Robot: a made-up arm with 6 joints.
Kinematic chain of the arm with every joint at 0, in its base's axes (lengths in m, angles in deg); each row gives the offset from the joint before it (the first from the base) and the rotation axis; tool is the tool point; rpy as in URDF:
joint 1: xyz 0 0 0.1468 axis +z
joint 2: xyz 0 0 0 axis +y
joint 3: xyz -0.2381 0 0.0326 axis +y
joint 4: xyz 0.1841 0 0.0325 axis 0.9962 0 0.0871
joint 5: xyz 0 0 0 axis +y
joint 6: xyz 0.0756 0 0.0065 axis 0.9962 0 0.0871
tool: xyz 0 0 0 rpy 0 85 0
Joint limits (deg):
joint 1: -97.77..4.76
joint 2: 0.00..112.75
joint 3: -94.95..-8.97
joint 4: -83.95..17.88
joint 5: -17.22..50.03
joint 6: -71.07..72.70
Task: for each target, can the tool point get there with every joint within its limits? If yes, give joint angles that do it. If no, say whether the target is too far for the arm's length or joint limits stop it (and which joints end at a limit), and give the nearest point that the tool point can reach.
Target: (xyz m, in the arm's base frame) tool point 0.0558 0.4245 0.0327
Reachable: no: joint limits stop it (at a limit: joint 1, joint 2, joint 3, joint 4, joint 5) | nearest point 0.0989 0.0305 0.0952 | short by 0.401 m
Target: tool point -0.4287 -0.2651 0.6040
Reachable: no: too far | nearest point -0.2740 -0.0716 0.4307 | short by 0.302 m
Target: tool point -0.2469 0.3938 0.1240
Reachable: no: joint limits stop it (at a limit: joint 2, joint 3, joint 4, joint 5) | nearest point -0.1564 0.2495 0.4090 | short by 0.332 m
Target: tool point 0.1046 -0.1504 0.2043
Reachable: yes | joints -56.59 80.93 -27.99 -75.09 -3.60 -50.49
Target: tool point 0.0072 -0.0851 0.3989
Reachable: yes | joints -71.72 39.01 -49.26 -69.99 16.13 -46.48
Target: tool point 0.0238 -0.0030 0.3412
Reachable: yes | joints -38.98 15.18 -27.63 -60.64 -11.13 -31.60
